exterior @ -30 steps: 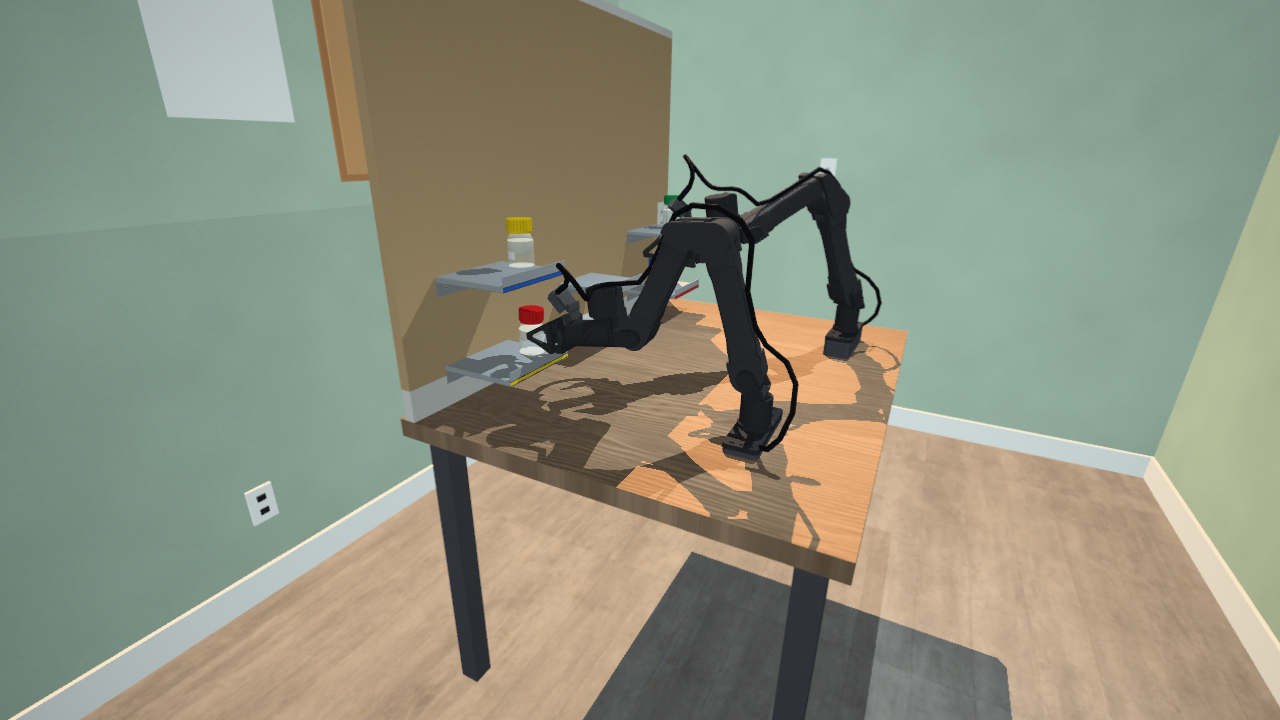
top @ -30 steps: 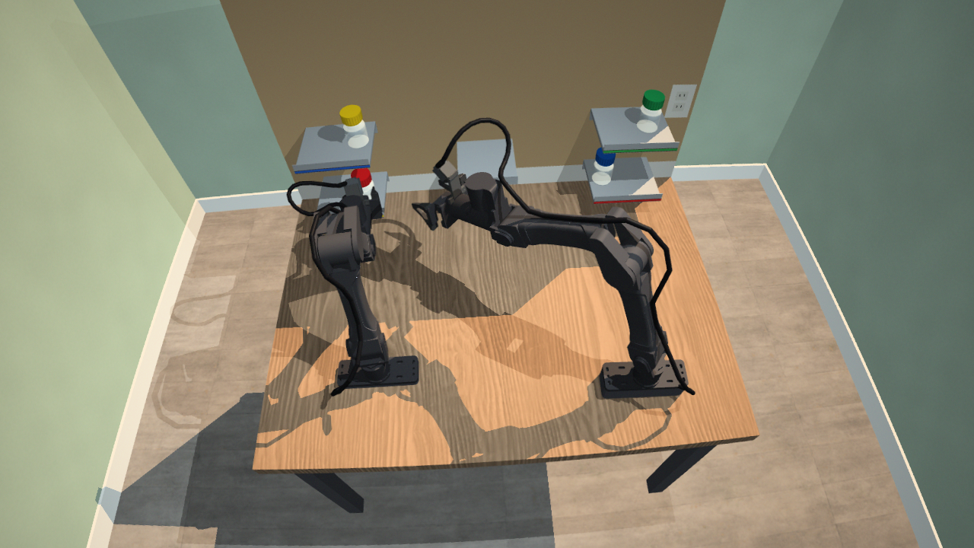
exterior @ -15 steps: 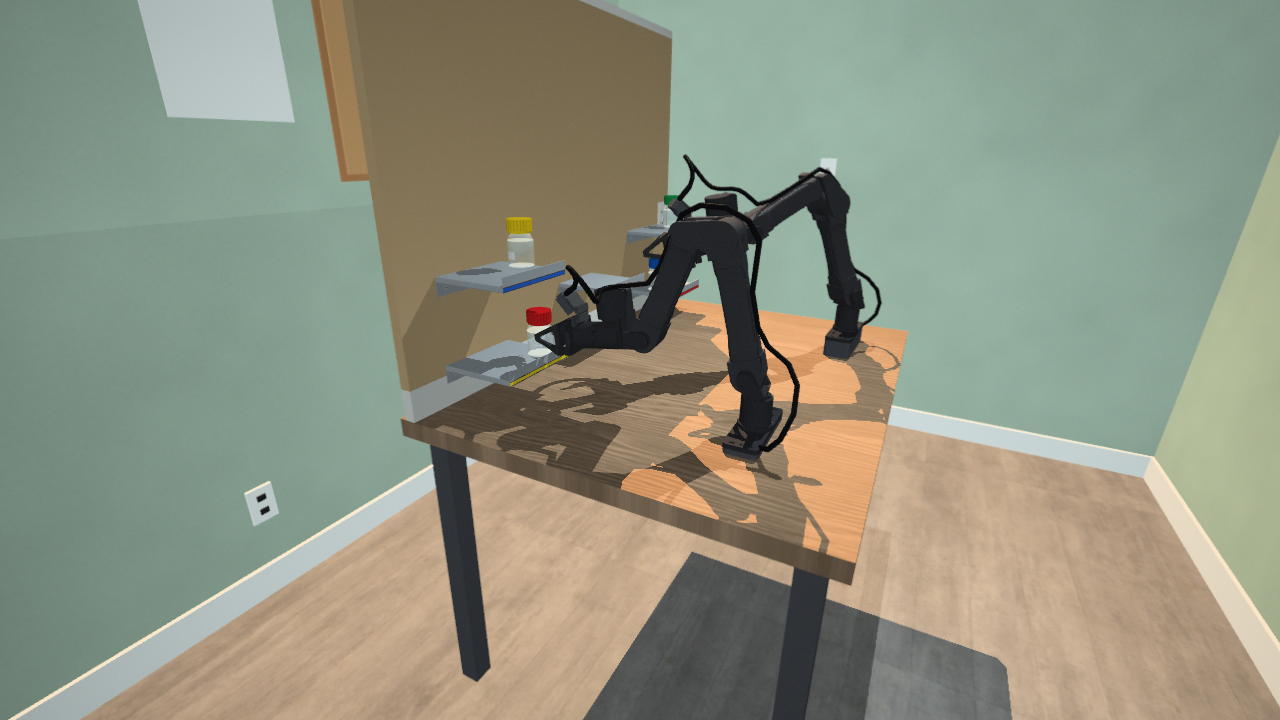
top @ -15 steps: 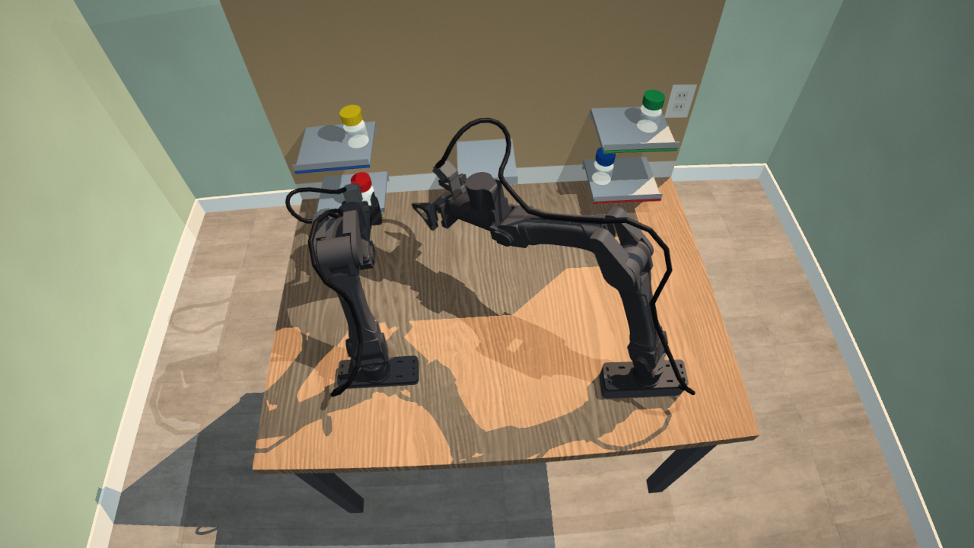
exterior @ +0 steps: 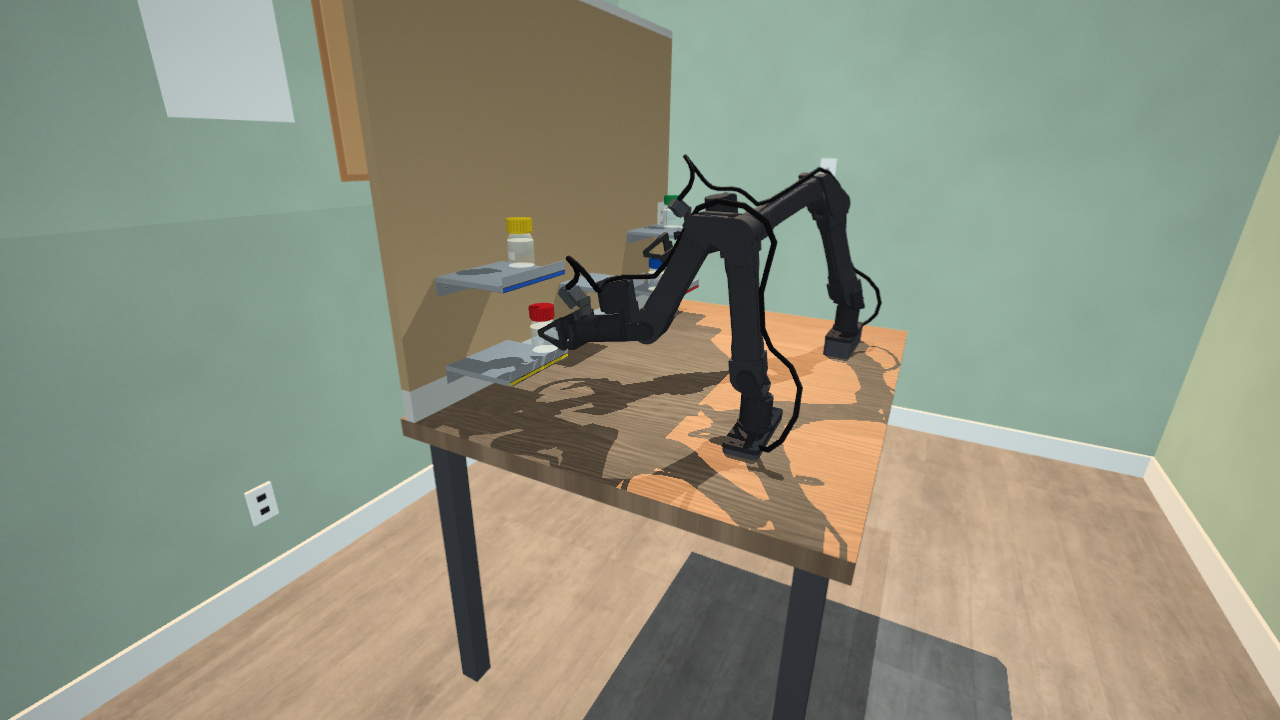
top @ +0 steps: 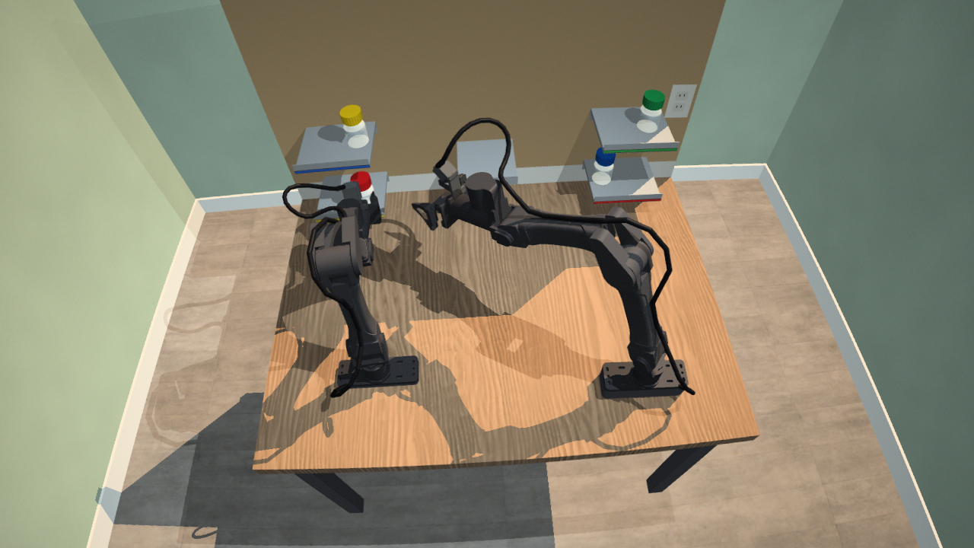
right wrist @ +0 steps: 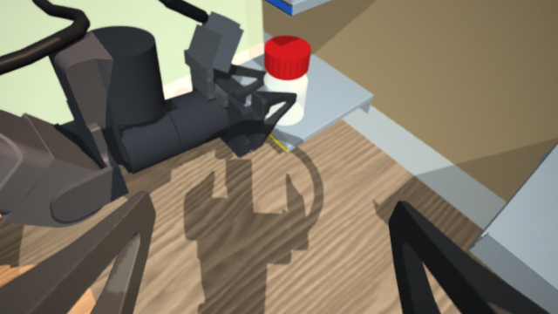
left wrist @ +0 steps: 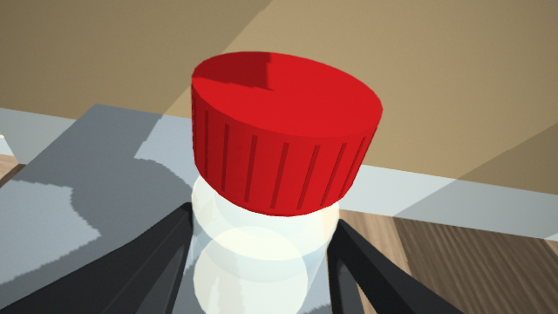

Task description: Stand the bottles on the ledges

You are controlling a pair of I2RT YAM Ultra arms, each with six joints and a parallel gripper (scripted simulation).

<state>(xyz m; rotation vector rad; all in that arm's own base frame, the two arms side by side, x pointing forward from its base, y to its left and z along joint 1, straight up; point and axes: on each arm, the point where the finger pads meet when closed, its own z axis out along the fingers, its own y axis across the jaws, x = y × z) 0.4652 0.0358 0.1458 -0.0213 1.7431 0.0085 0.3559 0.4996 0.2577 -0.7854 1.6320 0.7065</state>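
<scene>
The yellow-capped bottle lies 7 cm ahead of my left hand and 18 cm above it. Also, from my left hand: brown wall panel 21 cm ahead, 33 cm to the right, 29 cm above; then red-capped bottle 1 cm ahead, 1 cm below; then blue-capped bottle 14 cm ahead, 67 cm to the right, 2 cm below.
</scene>
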